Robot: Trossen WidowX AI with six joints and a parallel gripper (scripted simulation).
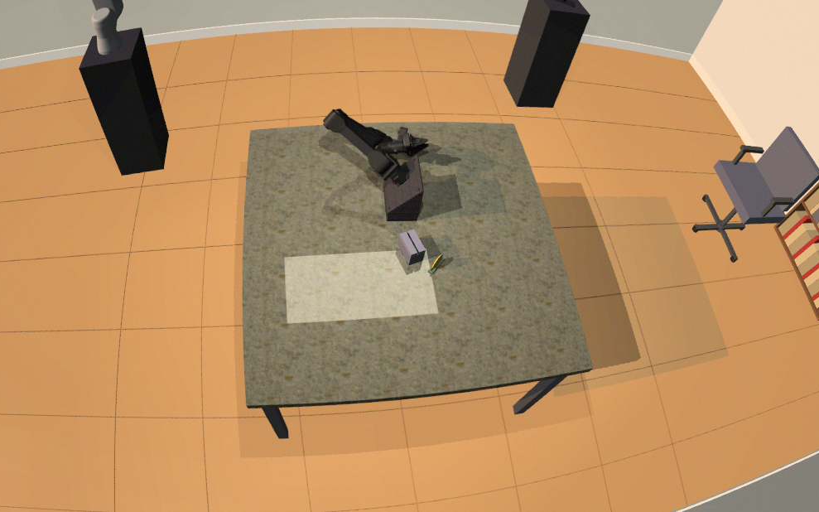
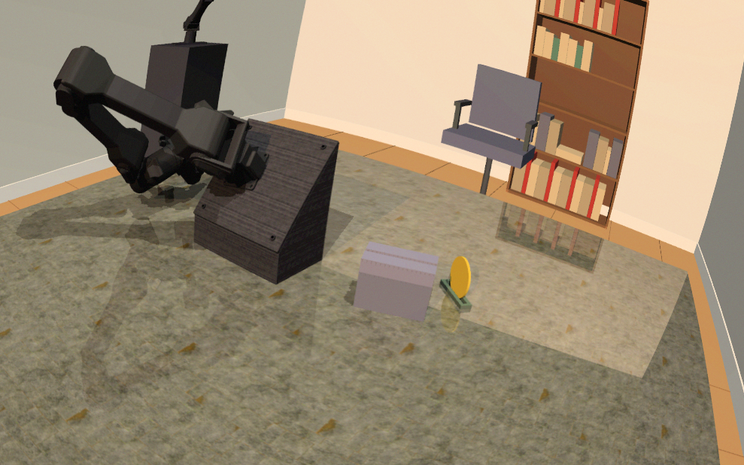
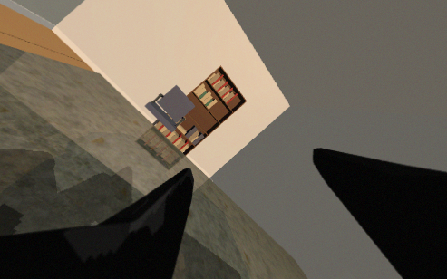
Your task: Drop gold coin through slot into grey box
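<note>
Now: gripper tip 510 mm short of the gold coin, 60 mm to the left of it and 120 mm above it.
</note>
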